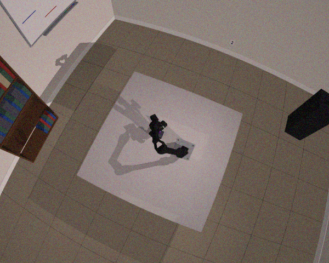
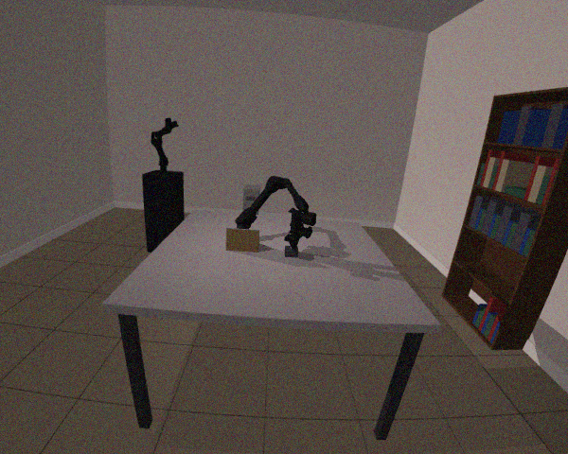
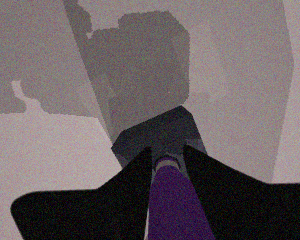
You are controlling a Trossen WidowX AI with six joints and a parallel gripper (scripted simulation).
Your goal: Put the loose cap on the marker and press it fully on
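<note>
Right now the purple cap is 5 cm above my gripper tip and 1 cm behind it. The rest, counted from my gripper tip: holder block: 2 cm below, 1 cm to the left, 1 cm behind.
</note>
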